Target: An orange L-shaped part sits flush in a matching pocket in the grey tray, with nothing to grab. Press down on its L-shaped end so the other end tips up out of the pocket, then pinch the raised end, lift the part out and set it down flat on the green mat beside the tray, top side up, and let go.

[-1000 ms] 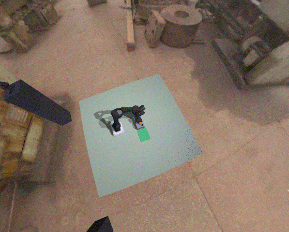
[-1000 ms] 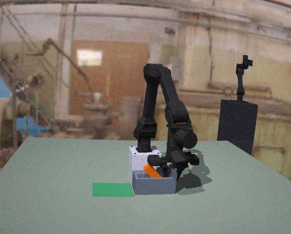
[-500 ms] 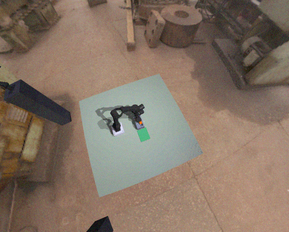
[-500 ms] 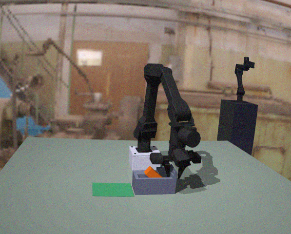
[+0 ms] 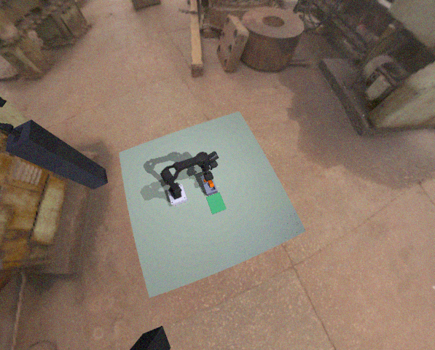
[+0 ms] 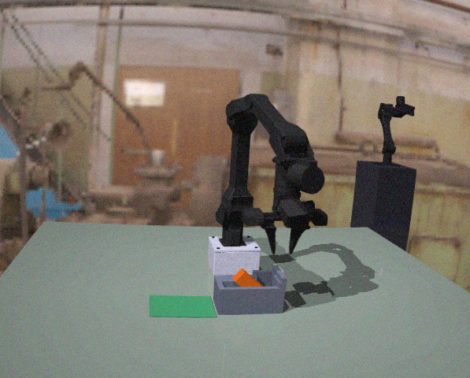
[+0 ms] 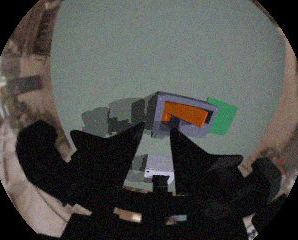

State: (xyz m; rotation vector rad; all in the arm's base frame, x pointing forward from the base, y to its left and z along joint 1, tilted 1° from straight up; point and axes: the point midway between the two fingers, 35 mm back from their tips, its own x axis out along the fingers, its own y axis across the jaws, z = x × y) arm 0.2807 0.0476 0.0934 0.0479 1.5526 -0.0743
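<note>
My gripper tip is now 1 cm past the orange l-shaped part, 4 cm to the left of it and 9 cm above it. Round my gripper tip: green mat 2 cm behind, 22 cm to the right, 15 cm below.
</note>
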